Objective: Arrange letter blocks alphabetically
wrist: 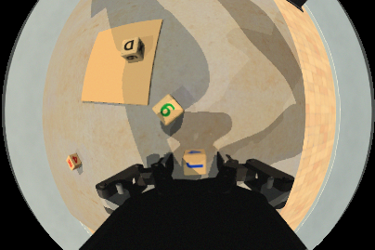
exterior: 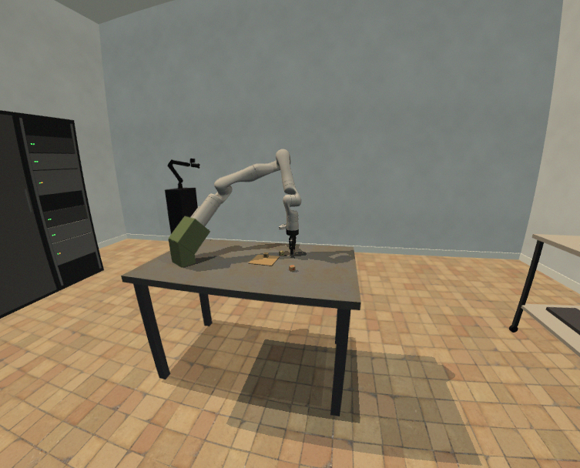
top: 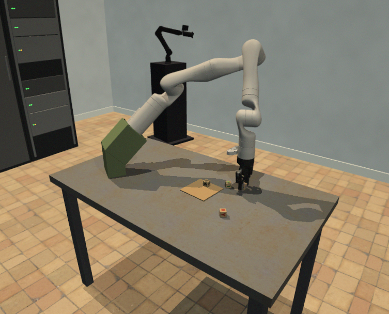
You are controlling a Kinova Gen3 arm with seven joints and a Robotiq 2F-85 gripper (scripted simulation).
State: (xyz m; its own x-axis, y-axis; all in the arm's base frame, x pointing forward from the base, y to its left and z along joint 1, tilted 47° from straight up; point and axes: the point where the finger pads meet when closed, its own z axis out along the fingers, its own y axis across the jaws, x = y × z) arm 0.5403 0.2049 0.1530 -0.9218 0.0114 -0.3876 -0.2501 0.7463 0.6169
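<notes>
Now: the tan mat 120 mm behind my hand, 150 mm to the right of it and 20 mm below it.
</notes>
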